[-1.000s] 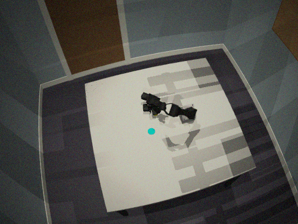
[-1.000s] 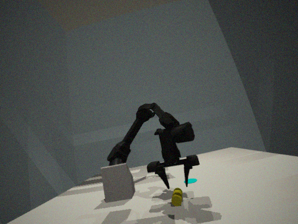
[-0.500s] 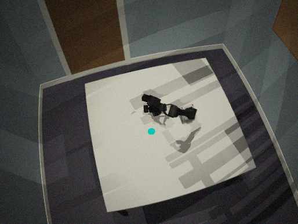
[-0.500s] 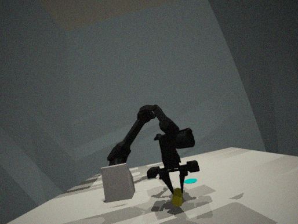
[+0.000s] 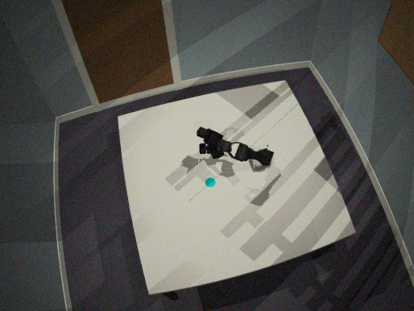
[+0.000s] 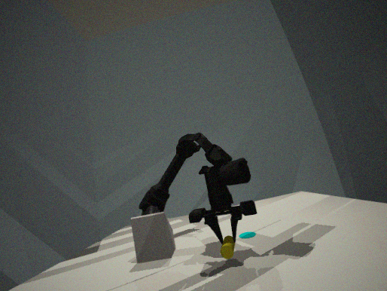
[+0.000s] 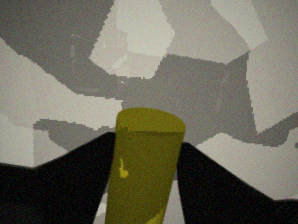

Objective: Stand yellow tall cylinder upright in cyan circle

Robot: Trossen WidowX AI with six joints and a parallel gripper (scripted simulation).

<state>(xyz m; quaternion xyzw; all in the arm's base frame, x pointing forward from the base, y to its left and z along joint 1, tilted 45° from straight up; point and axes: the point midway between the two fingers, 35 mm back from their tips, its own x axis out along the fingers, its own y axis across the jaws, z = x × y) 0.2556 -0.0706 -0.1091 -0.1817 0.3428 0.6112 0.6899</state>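
Right now my gripper tip is 80 mm short of the cyan circle, 140 mm to the right of it and 40 mm above it. Round my gripper tip: yellow tall cylinder 20 mm to the right.
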